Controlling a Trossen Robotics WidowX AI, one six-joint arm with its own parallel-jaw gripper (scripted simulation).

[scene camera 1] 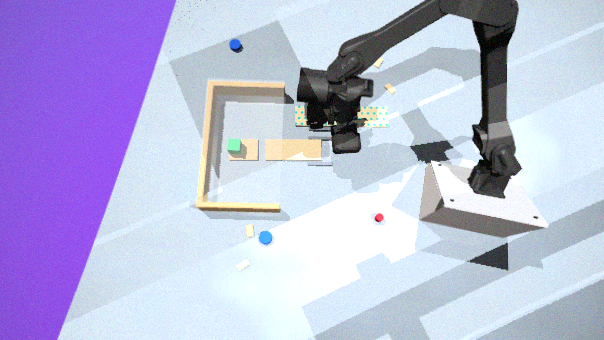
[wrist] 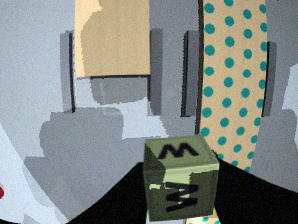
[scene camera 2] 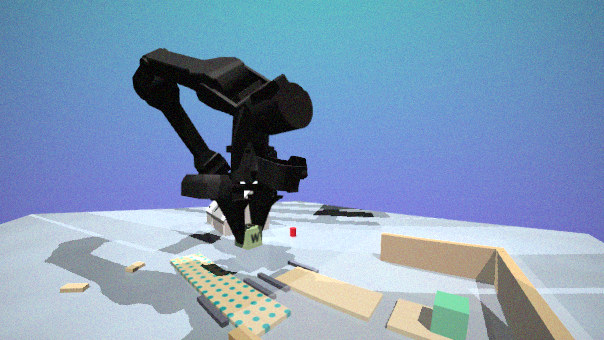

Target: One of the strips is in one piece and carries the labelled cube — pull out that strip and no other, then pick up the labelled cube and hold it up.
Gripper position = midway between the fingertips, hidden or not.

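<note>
Gripper point(scene camera 2: 248, 241), point(scene camera 1: 339, 127), point(wrist: 176, 166), carrying labelled cube point(wrist: 180, 172). Teal-dotted strip point(scene camera 2: 228, 294), point(scene camera 1: 368, 116), point(wrist: 233, 64).
</note>
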